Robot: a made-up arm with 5 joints. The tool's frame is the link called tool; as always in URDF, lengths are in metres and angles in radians. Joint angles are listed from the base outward.
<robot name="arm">
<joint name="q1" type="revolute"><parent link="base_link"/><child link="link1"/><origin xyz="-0.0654 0.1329 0.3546" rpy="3.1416 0 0"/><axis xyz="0 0 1"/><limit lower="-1.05" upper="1.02"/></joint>
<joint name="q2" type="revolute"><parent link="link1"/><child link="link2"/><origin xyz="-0.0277 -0.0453 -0.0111" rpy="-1.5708 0 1.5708"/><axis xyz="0 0 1"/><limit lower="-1.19" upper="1.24"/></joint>
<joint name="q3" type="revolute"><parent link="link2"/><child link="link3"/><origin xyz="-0.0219 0.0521 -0.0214" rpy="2.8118 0.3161 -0.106"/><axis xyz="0 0 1"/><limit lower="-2.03" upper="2.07"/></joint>
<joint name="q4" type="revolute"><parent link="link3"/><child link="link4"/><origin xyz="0.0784 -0.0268 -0.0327" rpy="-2.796 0.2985 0.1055"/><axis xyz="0 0 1"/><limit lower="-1.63" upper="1.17"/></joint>
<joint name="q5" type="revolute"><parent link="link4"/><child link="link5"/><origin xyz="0.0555 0.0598 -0.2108" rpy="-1.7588 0.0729 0.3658"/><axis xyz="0 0 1"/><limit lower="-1.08" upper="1.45"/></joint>
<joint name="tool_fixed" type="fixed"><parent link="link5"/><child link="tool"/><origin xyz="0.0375 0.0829 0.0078" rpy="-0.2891 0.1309 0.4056"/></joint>
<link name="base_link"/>
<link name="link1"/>
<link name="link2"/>
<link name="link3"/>
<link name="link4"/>
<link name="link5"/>
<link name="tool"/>
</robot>
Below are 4 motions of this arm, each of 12 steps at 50 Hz.
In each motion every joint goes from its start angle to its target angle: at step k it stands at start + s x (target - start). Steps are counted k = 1, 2, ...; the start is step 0. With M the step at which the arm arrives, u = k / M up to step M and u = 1 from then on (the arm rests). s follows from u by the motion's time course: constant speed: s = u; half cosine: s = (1 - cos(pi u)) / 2; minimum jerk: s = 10 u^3 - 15 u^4 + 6 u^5.
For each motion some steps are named. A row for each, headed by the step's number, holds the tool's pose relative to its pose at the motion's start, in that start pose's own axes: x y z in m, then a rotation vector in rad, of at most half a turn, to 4 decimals.
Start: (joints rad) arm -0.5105 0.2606 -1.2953 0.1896 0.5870
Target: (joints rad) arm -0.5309 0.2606 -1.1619 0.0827 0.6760
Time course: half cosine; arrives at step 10
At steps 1, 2, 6, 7, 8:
1: 0.0001 0.0002 -0.0008 0.0040 0.0024 0.0041
2: 0.0006 0.0006 -0.0031 0.0158 0.0093 0.0159
6: 0.0030 0.0050 -0.0205 0.1111 0.0607 0.1083
7: 0.0034 0.0063 -0.0247 0.1356 0.0726 0.1310
8: 0.0036 0.0073 -0.0280 0.1552 0.0819 0.1489

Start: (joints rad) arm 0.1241 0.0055 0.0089 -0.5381 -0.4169
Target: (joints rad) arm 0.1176 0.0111 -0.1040 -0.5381 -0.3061
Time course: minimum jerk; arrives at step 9
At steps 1, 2, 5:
1: -0.0004 0.0000 0.0003 0.0000 -0.0017 0.0012
2: -0.0025 0.0002 0.0022 0.0000 -0.0115 0.0076
5: -0.0203 0.0015 0.0163 -0.0022 -0.0909 0.0600

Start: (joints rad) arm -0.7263 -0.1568 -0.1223 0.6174 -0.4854
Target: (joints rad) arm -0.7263 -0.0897 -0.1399 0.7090 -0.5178
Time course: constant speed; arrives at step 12
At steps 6, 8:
6: -0.0045 -0.0087 0.0150 0.0095 -0.0736 -0.0536
8: -0.0063 -0.0116 0.0200 0.0129 -0.0981 -0.0714

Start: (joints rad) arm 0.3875 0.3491 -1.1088 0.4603 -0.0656
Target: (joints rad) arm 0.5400 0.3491 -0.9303 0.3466 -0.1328
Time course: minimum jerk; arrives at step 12
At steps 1, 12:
1: 0.0001 0.0004 -0.0004 -0.0005 0.0015 0.0007
12: 0.0016 0.0643 -0.0941 -0.1124 0.3000 0.1131

